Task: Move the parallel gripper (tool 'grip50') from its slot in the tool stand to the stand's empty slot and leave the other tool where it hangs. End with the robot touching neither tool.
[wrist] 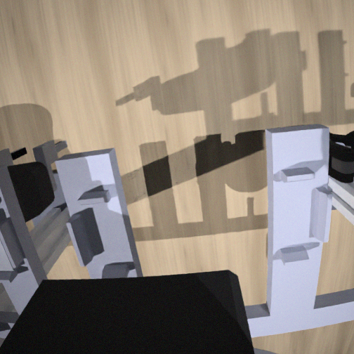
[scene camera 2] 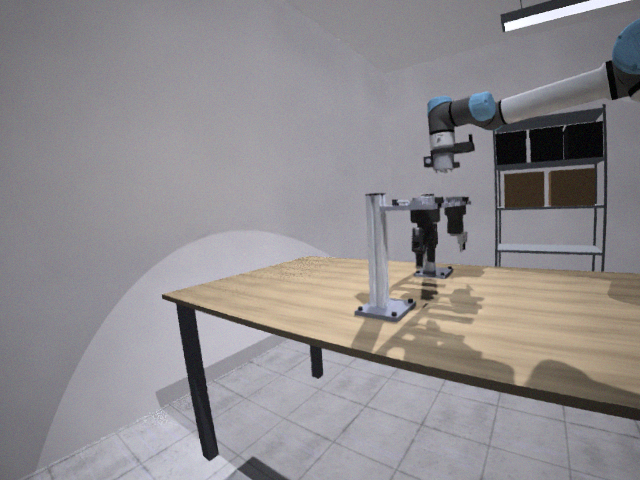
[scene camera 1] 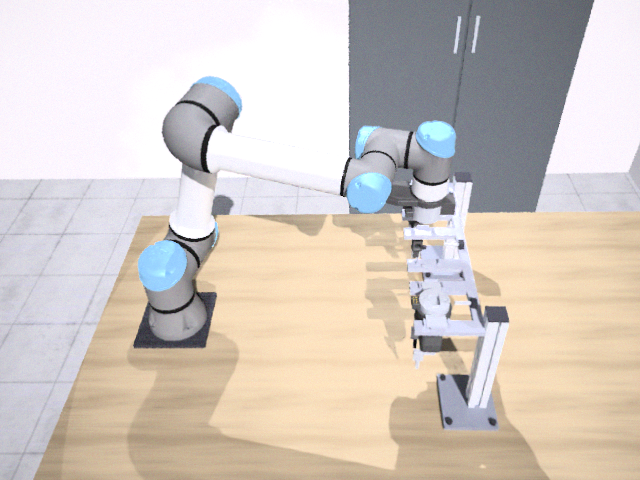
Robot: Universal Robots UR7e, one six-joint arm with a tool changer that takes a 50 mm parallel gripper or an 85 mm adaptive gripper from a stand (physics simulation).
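Where they show: end effector, tool point: (scene camera 2: 444, 169); arm's base, origin of the base link: (scene camera 1: 178, 318).
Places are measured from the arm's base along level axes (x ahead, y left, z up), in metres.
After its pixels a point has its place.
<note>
The parallel gripper grip50 (scene camera 1: 430, 343) {y -0.188, x 0.646, z 0.191 m} (scene camera 2: 454, 220) {y -0.120, x 0.641, z 0.205 m} (wrist: 31, 187), with dark body and silvery fingers, hangs in the tool stand (scene camera 1: 484, 361) {y -0.215, x 0.757, z 0.176 m} (scene camera 2: 378, 253) {y 0.285, x 0.724, z 0.149 m} at the slot nearest scene camera 1. How far its fingers are apart is unclear. The adaptive gripper (scene camera 1: 416, 245) (scene camera 2: 424, 229), black, hangs in the opposite end slot; part of it shows at the right of the wrist view (wrist: 342, 157). The arm's bare tool changer (scene camera 1: 426, 212) {y -0.009, x 0.626, z 0.404 m} (scene camera 2: 443, 163) {y 0.052, x 0.620, z 0.388 m} carries no tool. It appears to hover above the empty middle slot, clear of both tools, between two fork arms (wrist: 97, 180) (wrist: 295, 215).
The stand's two uprights and crossbar (wrist: 295, 320) rise from the wooden table (scene camera 1: 310, 361) {y -0.106, x 0.369, z -0.012 m} (scene camera 2: 289, 289) {y 0.243, x 1.119, z -0.012 m}. A black part (wrist: 130, 315) fills the bottom of the wrist view. A grey cabinet (scene camera 1: 403, 77) and a shelf unit (scene camera 2: 547, 249) are in the background.
</note>
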